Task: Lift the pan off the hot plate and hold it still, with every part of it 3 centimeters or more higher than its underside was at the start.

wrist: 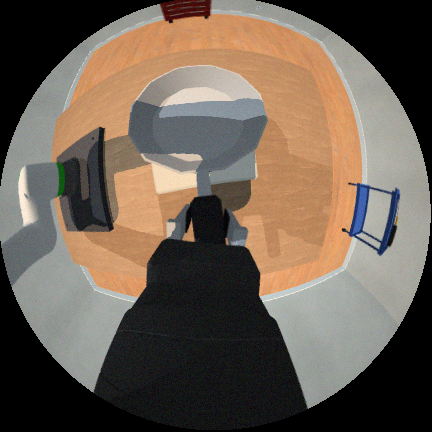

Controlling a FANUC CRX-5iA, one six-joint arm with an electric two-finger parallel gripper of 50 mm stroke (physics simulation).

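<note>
The grey pan (200, 127) is in the upper middle of the wrist view, its bowl open toward the camera and empty. Its handle (207, 212), grey near the bowl and black at the grip, points down to my gripper (207, 214). The gripper is shut on the black grip, one finger on each side. The white hot plate (175, 179) lies below the bowl, which hides most of it; its near edge and right corner show. The pan appears raised above the hot plate, but the exact height cannot be told from this view.
The robot's dark base plate (106, 185) and grey arm (40, 190) are at the left of the wooden table (300, 190). A blue cart-like frame (361, 210) stands off the right side. A dark red slatted object (187, 9) shows at the top edge.
</note>
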